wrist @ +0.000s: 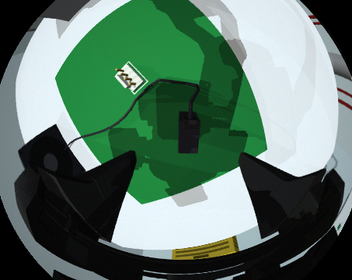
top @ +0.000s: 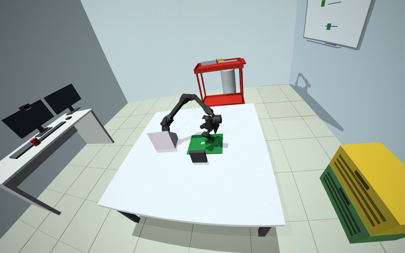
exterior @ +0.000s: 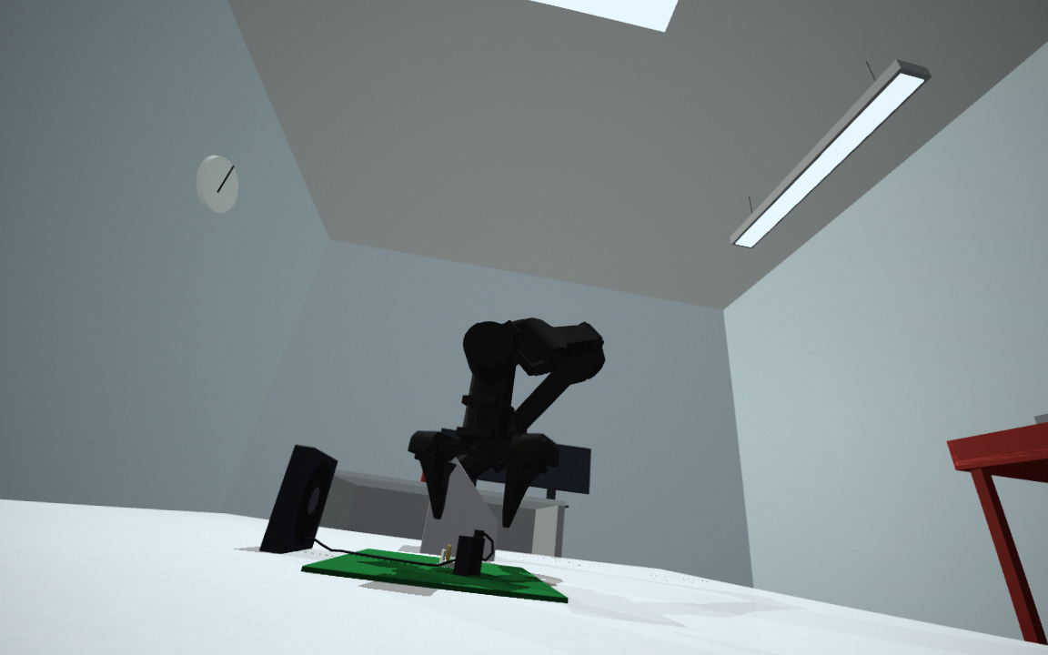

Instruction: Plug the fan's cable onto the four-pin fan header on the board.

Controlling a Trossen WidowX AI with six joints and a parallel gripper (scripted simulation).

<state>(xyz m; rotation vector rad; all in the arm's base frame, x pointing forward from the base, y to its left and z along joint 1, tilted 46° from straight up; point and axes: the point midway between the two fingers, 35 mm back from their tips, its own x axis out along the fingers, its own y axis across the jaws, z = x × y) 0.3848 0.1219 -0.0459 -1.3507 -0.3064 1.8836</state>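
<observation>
Right now the black plug is 30 mm below my gripper tip and 10 mm behind it. Round my gripper tip: black fan: 220 mm to the right, 70 mm behind; green board: 70 mm below, 60 mm behind, 30 mm to the right; four-pin header: 90 mm behind, 60 mm below, 30 mm to the right.
</observation>
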